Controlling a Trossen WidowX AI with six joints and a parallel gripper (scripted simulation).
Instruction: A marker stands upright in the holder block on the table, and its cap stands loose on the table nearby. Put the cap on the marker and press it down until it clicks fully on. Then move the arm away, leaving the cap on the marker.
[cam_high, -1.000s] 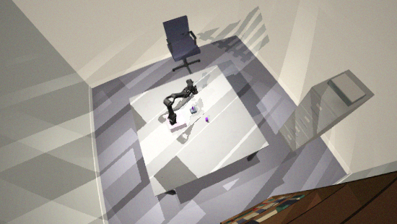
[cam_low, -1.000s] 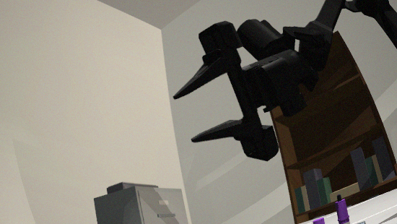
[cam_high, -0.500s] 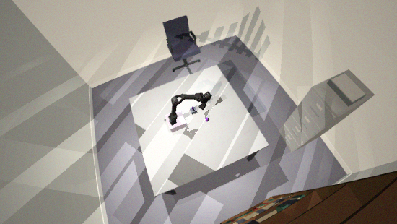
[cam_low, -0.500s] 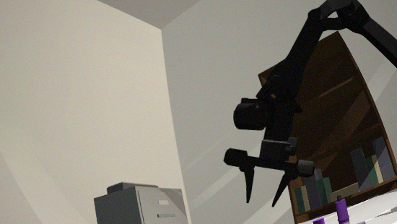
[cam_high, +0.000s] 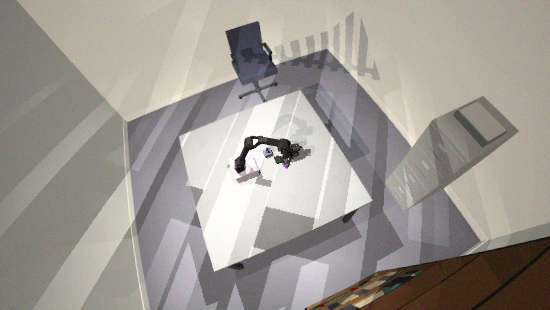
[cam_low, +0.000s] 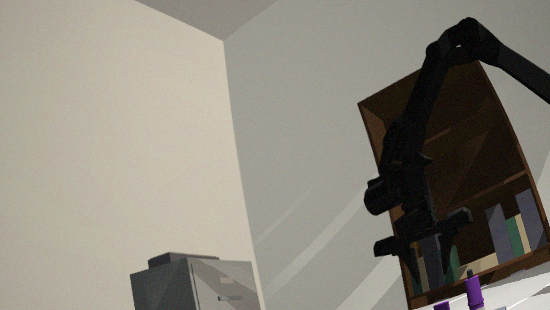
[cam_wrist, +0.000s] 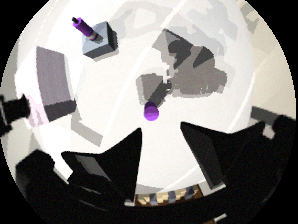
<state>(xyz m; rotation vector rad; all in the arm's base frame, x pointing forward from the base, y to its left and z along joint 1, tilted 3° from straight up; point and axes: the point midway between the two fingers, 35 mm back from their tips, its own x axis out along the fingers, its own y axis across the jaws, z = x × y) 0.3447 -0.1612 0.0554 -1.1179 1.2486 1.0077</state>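
The marker cap is 80 mm below my gripper tip and 10 mm behind it.
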